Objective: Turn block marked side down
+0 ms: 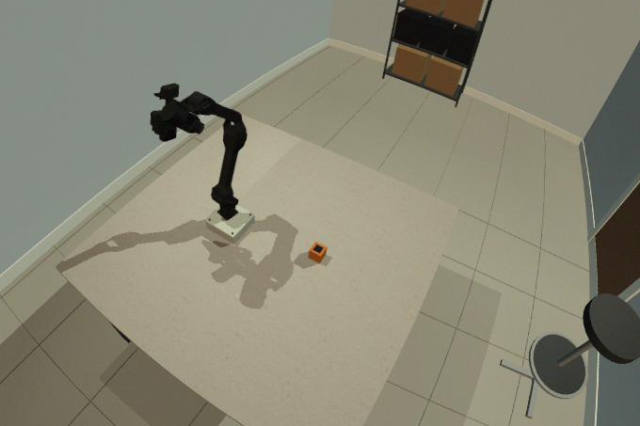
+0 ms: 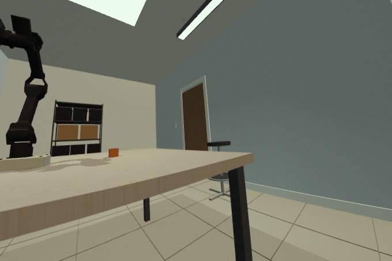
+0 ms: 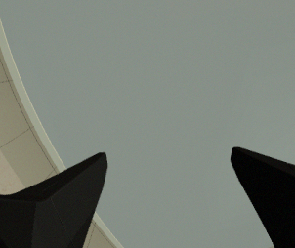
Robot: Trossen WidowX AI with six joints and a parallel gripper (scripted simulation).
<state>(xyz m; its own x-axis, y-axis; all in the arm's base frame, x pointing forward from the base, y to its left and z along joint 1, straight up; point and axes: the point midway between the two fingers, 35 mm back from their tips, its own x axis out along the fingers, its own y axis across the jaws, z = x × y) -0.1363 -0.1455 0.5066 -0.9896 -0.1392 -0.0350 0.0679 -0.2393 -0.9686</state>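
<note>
Right now my gripper tip is 55 cm short of the orange block, 27 cm to the right of it and 51 cm above it.
</note>
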